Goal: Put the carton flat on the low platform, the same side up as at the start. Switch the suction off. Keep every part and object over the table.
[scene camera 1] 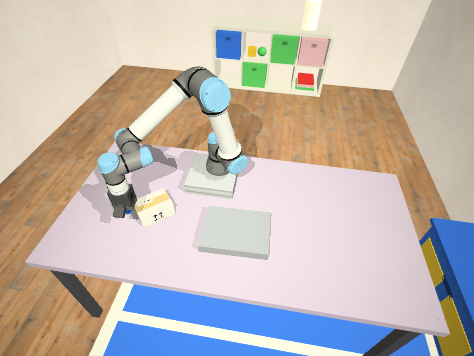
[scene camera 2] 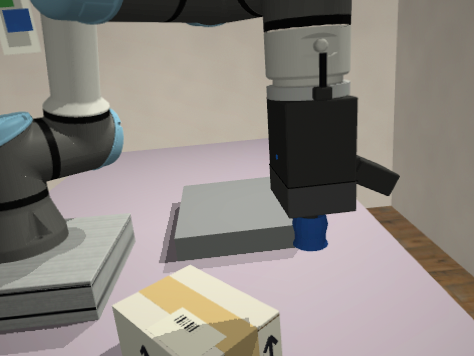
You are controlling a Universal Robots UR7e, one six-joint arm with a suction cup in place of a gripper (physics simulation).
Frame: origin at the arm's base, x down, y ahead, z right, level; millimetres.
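Seen in the pictures: hand, tool point: point(scene camera 1: 128, 211) point(scene camera 2: 310, 242); arm's base, link origin: point(scene camera 1: 219, 166) point(scene camera 2: 24, 242).
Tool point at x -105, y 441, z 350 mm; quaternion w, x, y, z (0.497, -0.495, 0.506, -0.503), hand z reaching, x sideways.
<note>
Pixels of each thing's top centre, then the offset from my tool point to it. Level surfaces: height alone.
- cream carton, top centre: point(scene camera 2: 192, 307) point(scene camera 1: 152, 202) dx +91, dy -133, dz -51 mm
- low grey platform, top centre: point(scene camera 2: 232, 201) point(scene camera 1: 236, 228) dx +126, dy -41, dz -478 mm
- pink table, surface height: dx +174 mm
The cream carton point(scene camera 1: 156, 207) point(scene camera 2: 220, 292) stands on the table at the left in scene camera 1, tape side and barcode label up, side arrows pointing up. The low grey platform point(scene camera 1: 235, 231) point(scene camera 2: 230, 212) lies flat on the table, apart from the carton, to its right in scene camera 1, with its top bare. My gripper, a blue suction cup point(scene camera 1: 128, 211) point(scene camera 2: 310, 242), points down, is off and holds nothing. It hangs beside the carton in both views, without visible contact, and overlaps the platform's near corner in scene camera 2. The carton's lower part is cut off in scene camera 2.
The arm's base stands on a grey plinth point(scene camera 1: 209, 184) point(scene camera 2: 50, 270) behind the carton and platform in scene camera 1. The pink table point(scene camera 1: 325, 260) point(scene camera 2: 390, 300) has its left edge near the arm's wrist. A blue cabinet point(scene camera 1: 455, 245) stands beyond the table's right edge.
</note>
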